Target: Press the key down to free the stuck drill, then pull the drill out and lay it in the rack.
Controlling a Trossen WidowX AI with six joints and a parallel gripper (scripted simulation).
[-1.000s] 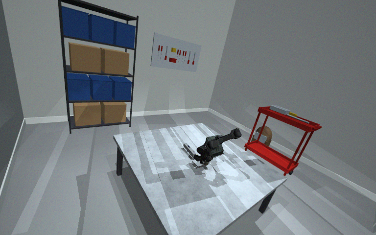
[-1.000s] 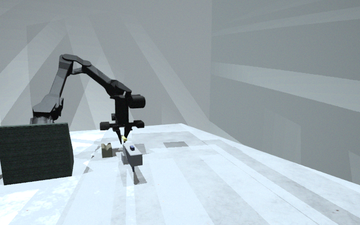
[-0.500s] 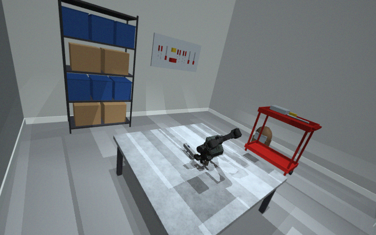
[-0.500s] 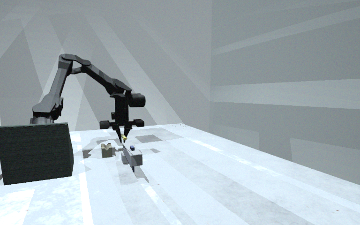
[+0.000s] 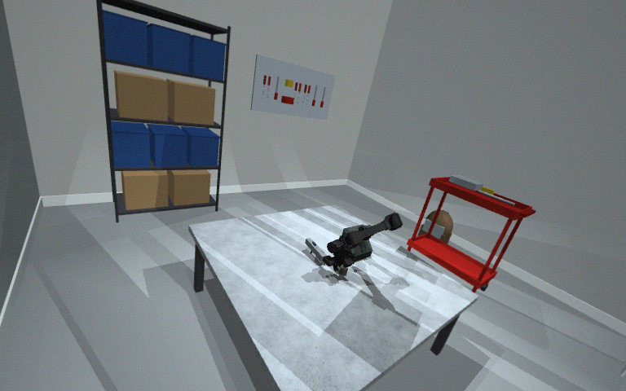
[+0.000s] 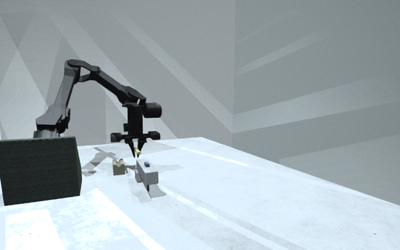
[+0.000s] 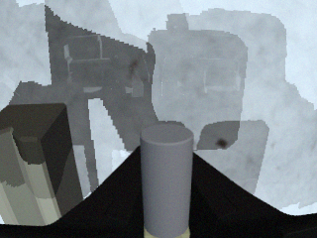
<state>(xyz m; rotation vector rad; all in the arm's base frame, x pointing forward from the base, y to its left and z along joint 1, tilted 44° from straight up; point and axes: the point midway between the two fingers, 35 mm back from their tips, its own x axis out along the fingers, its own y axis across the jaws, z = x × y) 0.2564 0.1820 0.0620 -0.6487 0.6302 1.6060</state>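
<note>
Right now my gripper tip is 70 mm past the rack, 30 mm to the left of it and 20 mm above it. The rest, counted from my gripper tip: grey holder block: 190 mm to the right, 20 mm ahead, 10 mm above.
</note>
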